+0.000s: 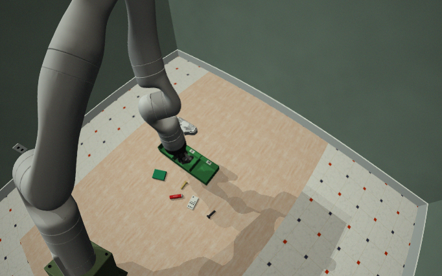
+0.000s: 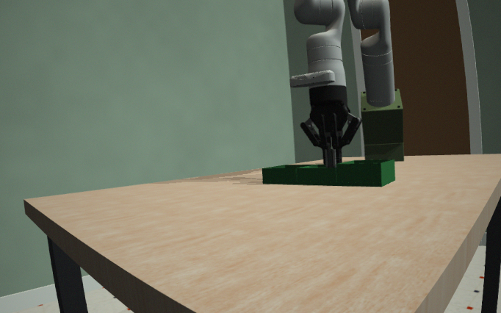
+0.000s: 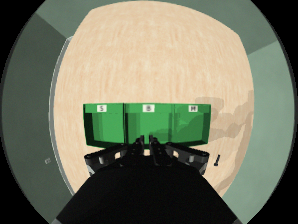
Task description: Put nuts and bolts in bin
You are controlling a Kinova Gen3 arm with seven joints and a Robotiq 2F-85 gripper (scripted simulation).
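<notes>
Right now my hand is 2 cm short of the green bin and 3 cm above it. The rest, counted from my hand: brass bolt: 5 cm behind, 7 cm to the right, 4 cm below; then flat green block: 10 cm behind, 3 cm to the left, 4 cm below; then red cylinder: 11 cm behind, 9 cm to the right, 4 cm below.
</notes>
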